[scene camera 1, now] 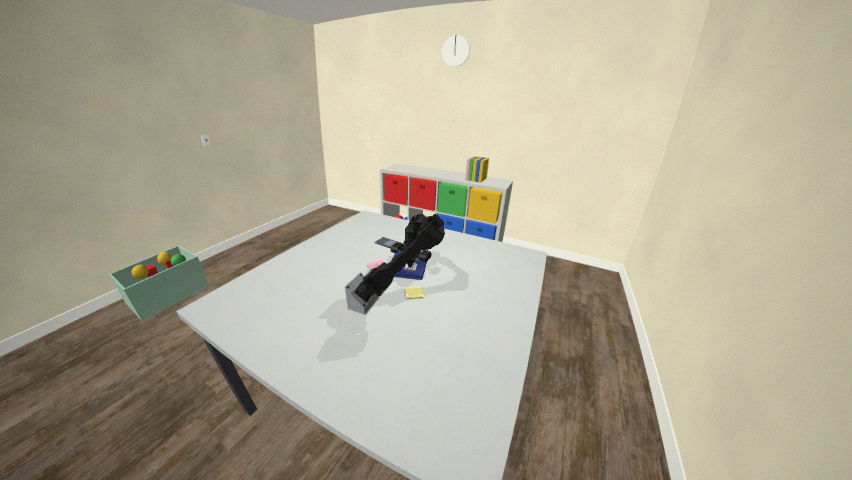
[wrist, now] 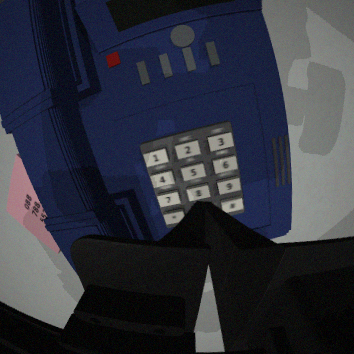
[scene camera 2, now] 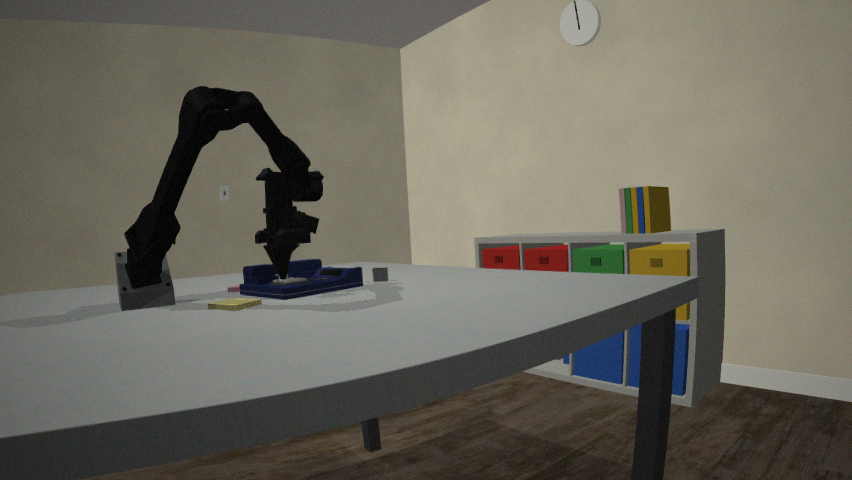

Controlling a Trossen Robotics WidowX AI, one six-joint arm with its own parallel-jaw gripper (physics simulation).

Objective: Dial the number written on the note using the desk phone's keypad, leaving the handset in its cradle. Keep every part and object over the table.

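Frame: origin at the arm's base, x back, y right, z up, level; centimetres.
Seen in the pictures: gripper, fingertip midpoint: [scene camera 1: 410, 267] [wrist: 201, 207] [scene camera 2: 283, 279]; arm's base, link origin: [scene camera 1: 363, 292] [scene camera 2: 143, 274].
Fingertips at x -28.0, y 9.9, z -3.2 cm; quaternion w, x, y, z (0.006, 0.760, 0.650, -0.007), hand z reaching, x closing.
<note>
Offsets run from my fingertips to a thing's top centre.
The blue desk phone @(dy -2.9, dx -5.8, dz +1.0 cm) [scene camera 1: 410, 275] [scene camera 2: 327, 284] [wrist: 200, 105] lies on the table, its handset @(dy -7.9, dx -4.6, dz +2.8 cm) [scene camera 2: 256, 273] [wrist: 25, 95] in the cradle along the left side in the wrist view. My gripper [scene camera 1: 410, 264] [scene camera 2: 282, 276] [wrist: 201, 207] is shut and empty, pointing down at the lower keypad @(dy -0.2, dx -1.6, dz -0.2 cm) [wrist: 193, 172]. Its tips cover the 0 key's place and reach the lower edge of the 8 key; whether they touch a key I cannot tell. A pink note @(dy -16.6, dx +0.6, dz -2.1 cm) [scene camera 1: 375, 264] [scene camera 2: 233, 288] [wrist: 20, 205] beside the phone reads 088, 788 and a third line starting 55, partly hidden by the phone.
A yellow pad @(dy +6.8, dx +14.4, dz -2.2 cm) [scene camera 1: 414, 292] [scene camera 2: 234, 304] lies on the table near the phone's front. A dark flat object @(dy -20.3, dx -23.7, dz -2.3 cm) [scene camera 1: 386, 242] lies beyond the phone. A small grey block @(dy +1.0, dx -25.2, dz +0.0 cm) [scene camera 2: 379, 274] stands behind the phone in scene camera 2. A green bin [scene camera 1: 169, 295] stands off the table's left side.
</note>
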